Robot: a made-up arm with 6 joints.
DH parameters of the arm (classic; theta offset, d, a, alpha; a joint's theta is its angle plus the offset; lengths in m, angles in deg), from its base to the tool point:
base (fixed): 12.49 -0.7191 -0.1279 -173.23
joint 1: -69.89 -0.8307 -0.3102 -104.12
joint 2: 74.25 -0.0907 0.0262 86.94
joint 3: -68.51 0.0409 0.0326 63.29
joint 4: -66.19 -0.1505 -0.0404 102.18
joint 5: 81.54 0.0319 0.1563 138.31
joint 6: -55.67 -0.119 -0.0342 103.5
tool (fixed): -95.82 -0.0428 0 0
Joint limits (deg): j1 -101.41..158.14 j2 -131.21..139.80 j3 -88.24..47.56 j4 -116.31..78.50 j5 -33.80..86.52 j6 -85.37..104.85
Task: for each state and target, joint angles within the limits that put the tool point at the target. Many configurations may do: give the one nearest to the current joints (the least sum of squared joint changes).
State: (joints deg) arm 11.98 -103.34 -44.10 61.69 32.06 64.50
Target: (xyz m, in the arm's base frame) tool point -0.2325 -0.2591 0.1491
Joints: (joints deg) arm 25.30 -111.96 -47.93 62.50 18.18 66.48
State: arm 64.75 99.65 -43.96 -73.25 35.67 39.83
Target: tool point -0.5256 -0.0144 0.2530
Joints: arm 53.48 88.02 -65.14 -98.40 34.65 43.92
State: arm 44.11 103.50 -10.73 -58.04 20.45 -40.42
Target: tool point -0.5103 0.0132 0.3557
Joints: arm 78.91 96.08 -20.54 -75.46 27.18 -44.63
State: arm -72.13 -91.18 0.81 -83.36 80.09 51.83
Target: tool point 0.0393 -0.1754 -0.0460
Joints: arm -31.06 -75.42 18.66 -54.49 62.06 57.74
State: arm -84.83 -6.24 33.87 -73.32 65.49 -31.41
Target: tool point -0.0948 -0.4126 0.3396
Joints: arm -71.54 9.11 10.77 -98.59 75.25 -37.75
